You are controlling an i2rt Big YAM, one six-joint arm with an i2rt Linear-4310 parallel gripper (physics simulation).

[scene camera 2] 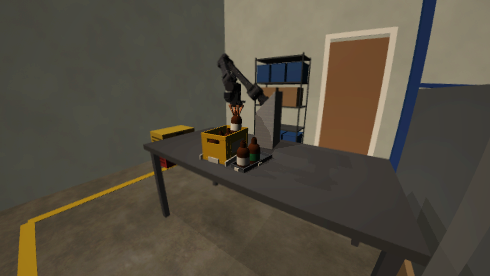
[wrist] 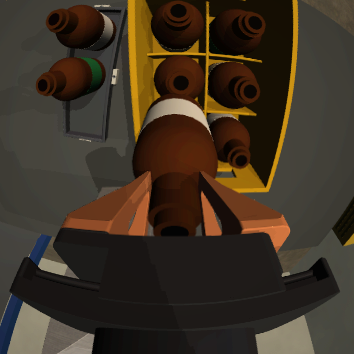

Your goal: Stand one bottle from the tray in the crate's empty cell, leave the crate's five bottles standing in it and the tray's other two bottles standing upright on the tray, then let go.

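Places are measured from the arm's base along level axes (x ahead, y left, z up), in centimetres.
Where they show: gripper, fingertip midpoint: point(scene camera 2: 236, 116) point(wrist: 174, 178); arm's base at its link origin: point(scene camera 2: 267, 104).
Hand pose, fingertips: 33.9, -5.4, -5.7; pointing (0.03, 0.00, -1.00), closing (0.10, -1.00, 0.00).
Each offset is from my fingertips to the top centre of the thing, as dx, dy, dz. "*": to the spot under its first point. Level surfaces: height alone.
My gripper point(scene camera 2: 236, 110) point(wrist: 174, 178) is shut on the neck of a brown white-labelled bottle @(-0.3, -0.1, +3.9) point(scene camera 2: 236, 121) point(wrist: 175, 147). The bottle hangs about upright over the near left end of the yellow crate @(+5.7, -4.2, -8.9) point(scene camera 2: 214, 151) point(wrist: 256, 181); its base is hidden, so its depth in the cell cannot be told. Five bottles stand in the other cells, among them one @(+5.7, -0.1, -10.1) point(wrist: 178, 77) just beyond the held bottle and one @(-3.0, -9.3, -10.1) point(wrist: 230, 137) to its right. On the tray point(scene camera 2: 243, 169) point(wrist: 107, 117) stand a white-labelled bottle @(+14.4, +16.0, -10.4) point(scene camera 2: 243, 154) point(wrist: 82, 27) and a green-labelled bottle @(+5.8, +17.8, -10.4) point(scene camera 2: 254, 149) point(wrist: 75, 77), both upright.
The crate and tray stand side by side on the dark table @(dz -26.4) point(scene camera 2: 320, 175). Yellow dividers @(* +12.2, -3.5, -17.0) point(wrist: 207, 40) separate the crate's cells. A grey upright block point(scene camera 2: 269, 122) stands beside the arm's base. A shelf unit point(scene camera 2: 306, 80) and a door point(scene camera 2: 352, 95) are behind.
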